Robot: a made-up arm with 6 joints.
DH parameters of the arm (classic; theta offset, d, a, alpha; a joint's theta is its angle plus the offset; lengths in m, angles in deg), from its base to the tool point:
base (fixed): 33.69 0 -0.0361 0
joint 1: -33.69 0.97 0.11 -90
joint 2: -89.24 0 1.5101 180
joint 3: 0.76 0.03 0.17 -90
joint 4: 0 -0.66 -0.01 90
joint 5: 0 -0.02 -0.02 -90
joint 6: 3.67 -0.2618 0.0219 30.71
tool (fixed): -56.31 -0.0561 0 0
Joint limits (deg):
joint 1: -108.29..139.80
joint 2: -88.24..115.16
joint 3: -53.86..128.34
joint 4: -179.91..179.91
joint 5: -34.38..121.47
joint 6: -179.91..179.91
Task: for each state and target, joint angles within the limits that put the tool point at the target. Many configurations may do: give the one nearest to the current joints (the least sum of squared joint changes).
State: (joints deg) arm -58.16 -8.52 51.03 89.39 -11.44 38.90
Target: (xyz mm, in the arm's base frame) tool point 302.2 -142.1 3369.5
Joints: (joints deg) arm -25.18 -5.84 54.29 84.36 16.12 35.79
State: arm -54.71 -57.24 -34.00 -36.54 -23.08 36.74
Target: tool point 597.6 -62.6 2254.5
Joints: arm -16.36 -16.21 -31.73 -43.76 -29.34 37.47
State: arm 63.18 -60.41 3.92 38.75 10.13 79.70
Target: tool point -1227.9 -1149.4 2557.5
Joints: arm 44.68 -63.39 40.43 35.37 20.57 79.70
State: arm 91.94 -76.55 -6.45 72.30 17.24 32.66
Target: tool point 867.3 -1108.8 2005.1
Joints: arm 131.73 -88.24 -5.59 74.85 19.01 32.16
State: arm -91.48 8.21 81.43 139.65 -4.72 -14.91
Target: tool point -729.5 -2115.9 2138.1
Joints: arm -107.08 48.08 50.74 139.07 3.47 -14.75
